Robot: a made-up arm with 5 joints.
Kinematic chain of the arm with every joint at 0, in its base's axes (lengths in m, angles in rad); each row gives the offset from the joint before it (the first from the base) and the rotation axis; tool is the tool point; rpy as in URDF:
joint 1: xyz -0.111 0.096 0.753 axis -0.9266 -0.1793 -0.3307
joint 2: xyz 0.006 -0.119 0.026 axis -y
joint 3: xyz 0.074 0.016 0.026 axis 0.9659 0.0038 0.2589
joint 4: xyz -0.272 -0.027 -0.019 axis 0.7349 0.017 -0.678
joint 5: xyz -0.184 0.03 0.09 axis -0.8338 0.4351 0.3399
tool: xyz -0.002 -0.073 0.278 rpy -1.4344 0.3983 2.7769
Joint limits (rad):
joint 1: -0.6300..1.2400
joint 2: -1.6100..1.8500
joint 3: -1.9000..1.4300
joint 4: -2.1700..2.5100
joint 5: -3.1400..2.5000
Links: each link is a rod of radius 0.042 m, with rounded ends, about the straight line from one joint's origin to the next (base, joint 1, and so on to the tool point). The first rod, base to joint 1, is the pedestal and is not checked.
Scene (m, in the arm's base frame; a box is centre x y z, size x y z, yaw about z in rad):
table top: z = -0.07
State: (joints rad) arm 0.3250 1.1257 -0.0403 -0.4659 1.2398
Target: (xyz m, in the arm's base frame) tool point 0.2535 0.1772 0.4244
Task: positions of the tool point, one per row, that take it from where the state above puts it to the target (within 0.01 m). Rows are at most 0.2 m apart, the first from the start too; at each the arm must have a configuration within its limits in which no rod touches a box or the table.
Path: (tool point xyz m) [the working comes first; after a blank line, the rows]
Joints at the target: -0.0774 1.8500 -1.4380 -1.3317 1.2478
Straight joint move there: clear.

1: -0.2323 0.2302 0.3894
2: -0.0809 0.2397 0.3603
3: 0.0582 0.2301 0.3668
4: 0.1711 0.2060 0.3932
5: 0.2535 0.1772 0.4244

